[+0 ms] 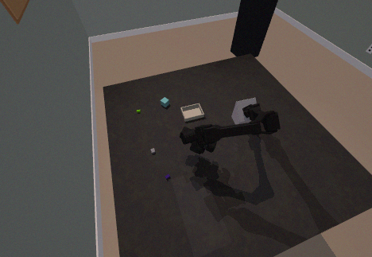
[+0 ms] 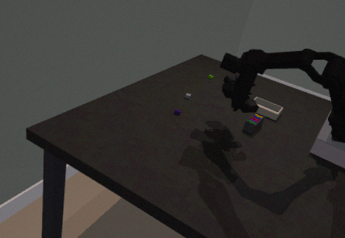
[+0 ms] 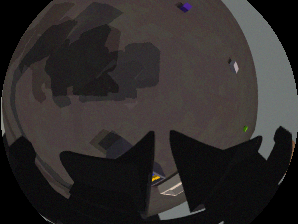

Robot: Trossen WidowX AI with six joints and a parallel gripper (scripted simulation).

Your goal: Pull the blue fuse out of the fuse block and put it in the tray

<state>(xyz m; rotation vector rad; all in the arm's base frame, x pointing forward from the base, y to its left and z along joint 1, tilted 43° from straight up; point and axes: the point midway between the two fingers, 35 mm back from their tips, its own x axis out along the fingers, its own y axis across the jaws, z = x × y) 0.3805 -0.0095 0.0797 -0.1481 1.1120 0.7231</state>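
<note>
My gripper tip is now 9 cm past the blue fuse, 7 cm to the left of it and 4 cm above it. From my gripper tip the other things lie so: red fuse 9 cm behind, 5 cm to the right, 4 cm below; green fuse 8 cm behind, 4 cm below, 1 cm to the right; purple fuse 9 cm behind, 4 cm below, 3 cm to the right.
</note>
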